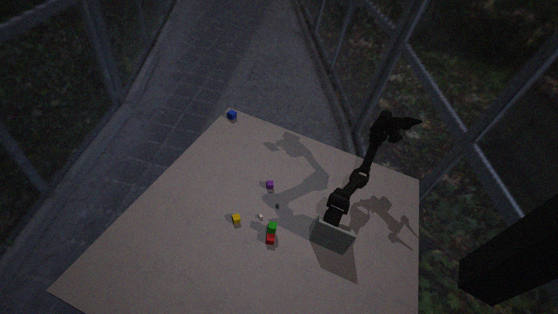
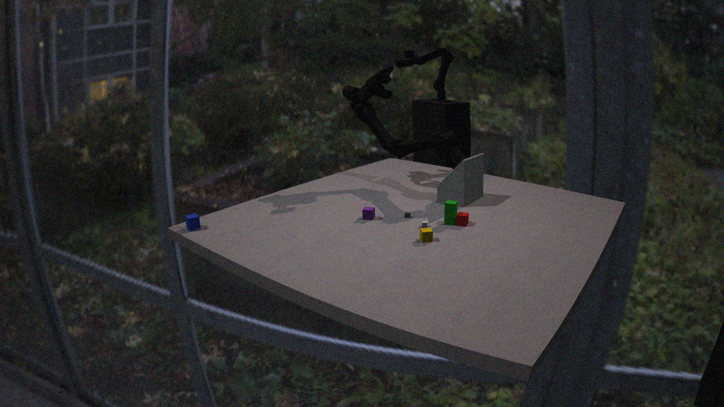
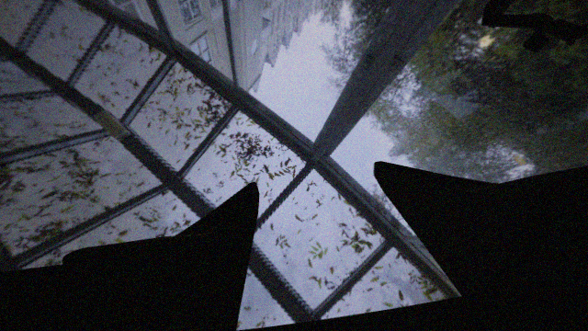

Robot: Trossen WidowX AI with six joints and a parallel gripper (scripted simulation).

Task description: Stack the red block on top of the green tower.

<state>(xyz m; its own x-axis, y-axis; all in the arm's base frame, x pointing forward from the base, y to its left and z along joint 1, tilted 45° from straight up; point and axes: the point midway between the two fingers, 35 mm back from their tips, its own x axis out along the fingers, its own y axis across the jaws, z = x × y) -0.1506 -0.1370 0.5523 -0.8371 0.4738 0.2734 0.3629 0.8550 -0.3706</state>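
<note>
Now: gripper tip 33 cm short of the red block, 63 cm to the right of it and 45 cm above it. From my gripper tip the other things lie so: purple cube 49 cm ahead, 37 cm to the left, 45 cm below; tiny dark cube 40 cm ahead, 45 cm to the left, 46 cm below; small white cube 43 cm ahead, 56 cm to the left, 46 cm below.
</note>
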